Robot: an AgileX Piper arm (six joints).
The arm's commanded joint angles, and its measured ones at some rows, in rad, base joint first. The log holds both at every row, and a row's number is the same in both.
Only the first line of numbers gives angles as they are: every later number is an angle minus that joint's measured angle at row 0.
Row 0, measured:
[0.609, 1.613, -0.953, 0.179, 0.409, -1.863]
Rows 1 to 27, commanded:
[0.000, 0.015, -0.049, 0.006, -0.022, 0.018]
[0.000, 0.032, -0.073, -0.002, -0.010, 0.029]
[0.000, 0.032, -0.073, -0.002, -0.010, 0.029]
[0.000, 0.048, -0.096, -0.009, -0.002, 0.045]
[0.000, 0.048, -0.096, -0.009, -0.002, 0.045]
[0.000, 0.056, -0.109, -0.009, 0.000, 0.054]
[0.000, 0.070, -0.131, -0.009, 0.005, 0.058]
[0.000, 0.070, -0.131, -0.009, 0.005, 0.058]
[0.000, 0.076, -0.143, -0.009, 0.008, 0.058]
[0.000, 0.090, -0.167, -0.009, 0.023, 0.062]
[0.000, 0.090, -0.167, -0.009, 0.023, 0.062]
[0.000, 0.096, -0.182, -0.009, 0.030, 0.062]
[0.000, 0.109, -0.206, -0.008, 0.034, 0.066]
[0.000, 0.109, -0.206, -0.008, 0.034, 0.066]
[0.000, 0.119, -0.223, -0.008, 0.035, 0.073]
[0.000, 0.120, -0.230, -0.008, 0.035, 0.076]
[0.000, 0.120, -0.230, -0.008, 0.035, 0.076]
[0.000, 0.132, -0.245, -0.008, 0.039, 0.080]
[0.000, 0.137, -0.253, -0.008, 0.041, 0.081]
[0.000, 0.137, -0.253, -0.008, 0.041, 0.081]
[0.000, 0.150, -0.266, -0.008, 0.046, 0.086]
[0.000, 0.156, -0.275, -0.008, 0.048, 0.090]
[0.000, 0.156, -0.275, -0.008, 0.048, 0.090]
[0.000, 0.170, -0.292, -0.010, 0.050, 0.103]
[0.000, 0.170, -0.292, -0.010, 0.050, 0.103]
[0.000, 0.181, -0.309, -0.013, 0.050, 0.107]
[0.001, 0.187, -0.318, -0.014, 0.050, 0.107]
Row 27, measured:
[0.000, 0.186, -0.279, -0.023, 0.097, 0.079]
